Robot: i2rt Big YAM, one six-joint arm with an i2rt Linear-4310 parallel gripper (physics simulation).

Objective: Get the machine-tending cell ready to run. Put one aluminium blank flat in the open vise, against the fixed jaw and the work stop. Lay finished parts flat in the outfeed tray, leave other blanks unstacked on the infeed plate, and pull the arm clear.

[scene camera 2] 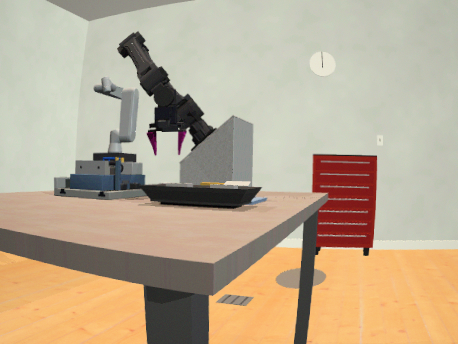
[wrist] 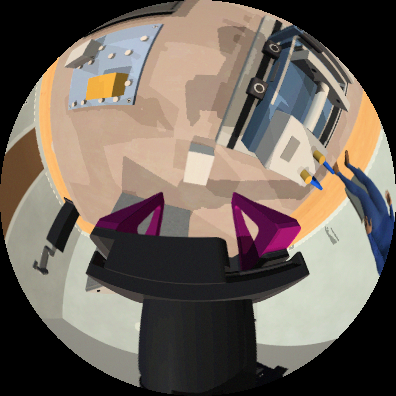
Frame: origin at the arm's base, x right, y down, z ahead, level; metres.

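Where they show: gripper, between the fingertips: (scene camera 2: 167, 155) (wrist: 197, 196); arm's base, origin of its link: (scene camera 2: 209, 143).
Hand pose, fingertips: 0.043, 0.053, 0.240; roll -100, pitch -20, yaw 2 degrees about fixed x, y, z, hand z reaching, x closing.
Things, the pixels of their top centre, and the offset from my fingertips, as dx, dy, dz. Level surfaces: height alone.
- pale silver block, centre of its top: (wrist: 197, 169) +0.005, +0.084, -0.022
- vise, centre of its top: (wrist: 332, 102) (scene camera 2: 108, 160) +0.099, +0.021, +0.183
- blue infeed plate, centre of its top: (wrist: 99, 66) -0.233, +0.112, +0.132
- orange block, centre of its top: (wrist: 98, 86) -0.187, +0.077, +0.087
- table, height of its surface: dy +0.121
My gripper (scene camera 2: 167, 152) (wrist: 197, 196) is open and empty, well above the table. A pale silver block (wrist: 198, 167) rests on the table ahead of the fingertips, apart from them, near a corner of the vise base; it does not show in scene camera 2. The vise (scene camera 2: 107, 181) (wrist: 295, 100) stands at the left in scene camera 2 and upper right in the wrist view. The blue infeed plate (wrist: 137, 65) carries an orange block (wrist: 101, 86) and a grey block (wrist: 82, 53), set apart. The black outfeed tray (scene camera 2: 202, 195) stands near the table's right side; its inside is mostly hidden.
A grey wedge-shaped pedestal (scene camera 2: 242, 150) stands behind the tray. A light grey robot arm (scene camera 2: 129, 115) shows behind the vise. Two brass fittings with blue tips stick out from the vise's end in the wrist view. A red drawer cabinet (scene camera 2: 345, 200) stands beyond the table (scene camera 2: 150, 235).
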